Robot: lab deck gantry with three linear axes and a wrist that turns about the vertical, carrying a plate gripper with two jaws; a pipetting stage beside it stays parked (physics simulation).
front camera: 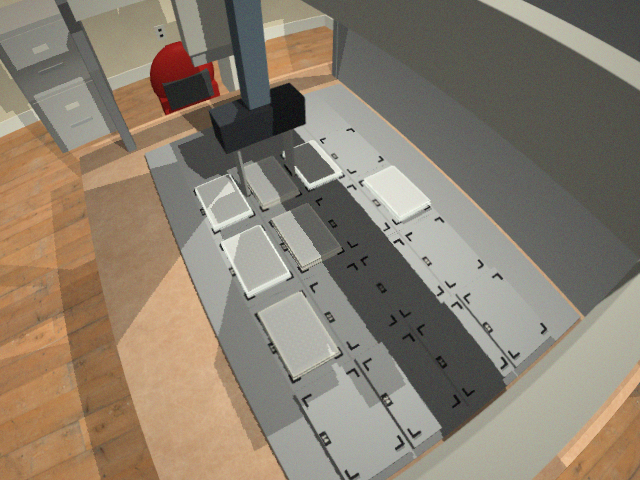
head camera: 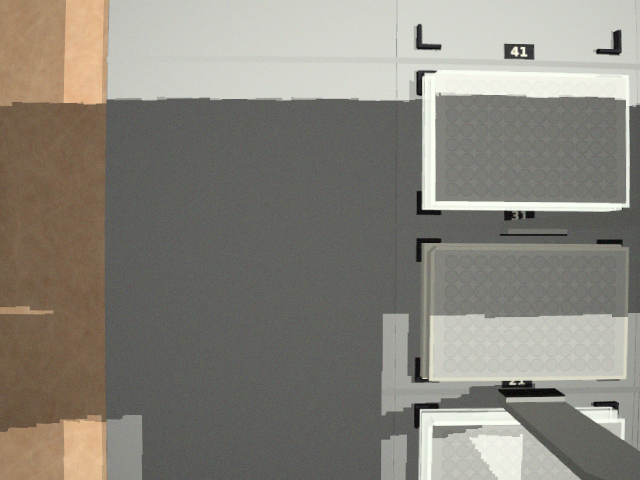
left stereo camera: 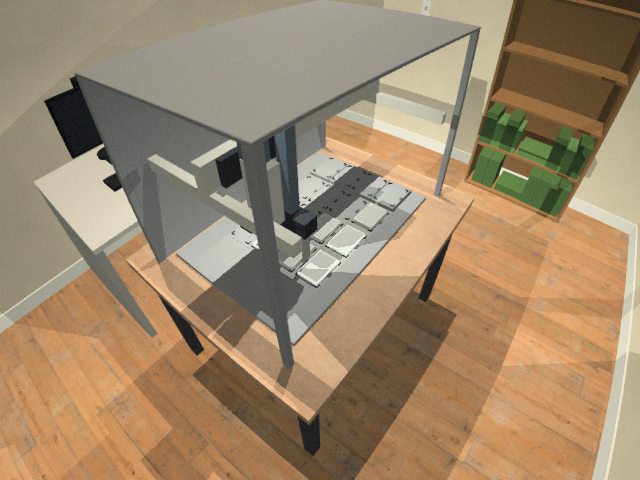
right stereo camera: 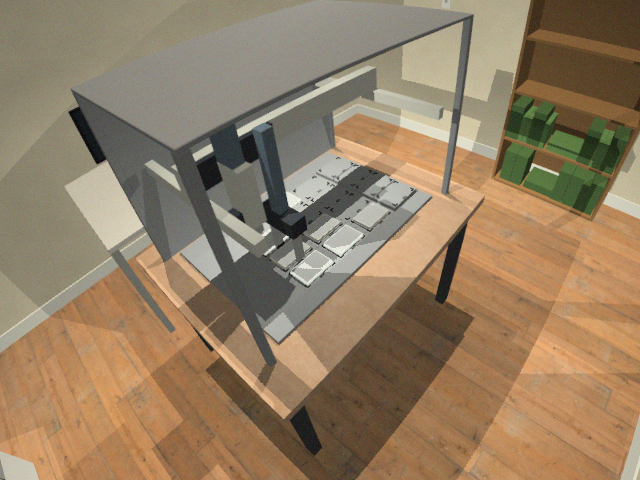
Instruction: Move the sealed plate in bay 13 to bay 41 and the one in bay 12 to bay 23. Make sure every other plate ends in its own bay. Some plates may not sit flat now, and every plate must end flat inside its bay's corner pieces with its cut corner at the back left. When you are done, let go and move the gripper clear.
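Places are measured from the robot's base along level axes (x ahead, y left, z up), in millimetres.
Pixels of known places: gripper, fingertip midpoint: (front camera: 268, 179) (head camera: 527, 312) (right stereo camera: 290, 252); robot's base, origin of the base link: (front camera: 195, 191) (left stereo camera: 316, 286) (right stereo camera: 308, 286).
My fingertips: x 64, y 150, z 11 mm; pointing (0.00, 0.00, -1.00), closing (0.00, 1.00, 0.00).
Note:
For each thing: its top centre in the pictures, then the offset to it from my fingertips. "spot": a spot on its surface instead.
- bay 13, surface spot: (front camera: 298, 334) spot: dz +4, dx +333, dy -108 mm
- bay 12, surface spot: (front camera: 255, 259) spot: dz +4, dx +171, dy -107 mm
- Bay 41, surface spot: (head camera: 518, 23) spot: dz -11, dx +0, dy +186 mm
- bay 23, surface spot: (front camera: 357, 305) spot: dz -10, dx +334, dy +6 mm
- bay 21, surface spot: (head camera: 527, 335) (front camera: 262, 180) spot: dz +4, dx -2, dy -13 mm
- bay 31, surface spot: (head camera: 527, 149) (front camera: 308, 161) spot: dz +4, dx -3, dy +100 mm
- bay 11, surface spot: (head camera: 449, 454) spot: dz +4, dx -49, dy -87 mm
- bay 22, surface spot: (front camera: 306, 235) spot: dz +4, dx +171, dy -2 mm
- bay 42, surface spot: (front camera: 397, 192) spot: dz +7, dx +174, dy +212 mm
The plate in bay 13 (front camera: 298, 334) and the white-rimmed plate in bay 12 (front camera: 255, 259) stand in the near row in the front view. Bay 41 (front camera: 356, 147) (head camera: 518, 23) and bay 23 (front camera: 357, 305) hold no plate. My gripper (front camera: 268, 184) (head camera: 532, 312) is open. Its jaws stand on either side of the plate in bay 21 (front camera: 272, 180) (head camera: 527, 335), with gaps to its long edges in the head view. The plate in bay 31 (front camera: 316, 163) (head camera: 527, 149) looks slightly skewed; whether it sits flat is unclear. Fingertip height is hard to tell.
Other plates stand in bay 11 (front camera: 223, 201) (head camera: 449, 454), bay 22 (front camera: 306, 235) and bay 42 (front camera: 397, 192). A pale stage column (front camera: 201, 28) hangs behind the gripper. Hood posts (left stereo camera: 266, 248) (right stereo camera: 222, 248) rise at the table corners.

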